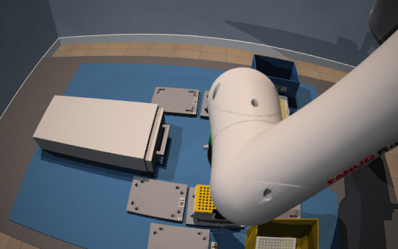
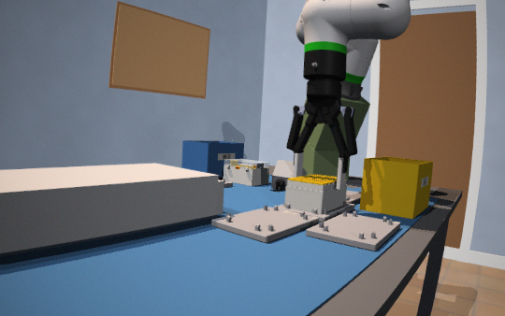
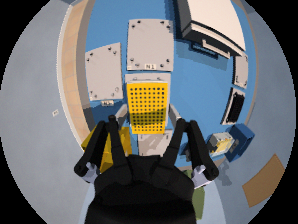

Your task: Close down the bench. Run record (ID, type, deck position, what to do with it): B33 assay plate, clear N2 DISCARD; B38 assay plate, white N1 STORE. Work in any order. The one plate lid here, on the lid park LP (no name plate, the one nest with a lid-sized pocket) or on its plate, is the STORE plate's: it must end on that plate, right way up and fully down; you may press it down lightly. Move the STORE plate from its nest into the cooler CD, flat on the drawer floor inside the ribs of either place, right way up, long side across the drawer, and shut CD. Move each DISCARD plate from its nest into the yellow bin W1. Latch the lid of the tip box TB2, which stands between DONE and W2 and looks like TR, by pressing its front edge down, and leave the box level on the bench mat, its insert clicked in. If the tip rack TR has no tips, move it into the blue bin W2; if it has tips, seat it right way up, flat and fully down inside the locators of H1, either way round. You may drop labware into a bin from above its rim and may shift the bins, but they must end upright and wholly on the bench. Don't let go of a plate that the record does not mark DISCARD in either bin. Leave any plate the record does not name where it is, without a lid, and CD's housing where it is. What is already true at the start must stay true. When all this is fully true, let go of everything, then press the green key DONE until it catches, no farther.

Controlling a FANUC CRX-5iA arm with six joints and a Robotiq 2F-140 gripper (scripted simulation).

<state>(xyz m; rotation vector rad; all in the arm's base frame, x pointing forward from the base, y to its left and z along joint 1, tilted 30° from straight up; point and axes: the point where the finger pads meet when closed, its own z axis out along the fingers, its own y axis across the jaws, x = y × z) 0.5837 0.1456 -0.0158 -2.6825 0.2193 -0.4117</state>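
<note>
Right now the tip rack TR is 3 cm below my hand and 1 cm behind it. Round my hand: clear plate: 16 cm to the left, 16 cm behind, 7 cm below; nest H1: 12 cm to the left, 11 cm ahead, 7 cm below; yellow bin W1: 16 cm to the left, 16 cm behind, 4 cm below.
</note>
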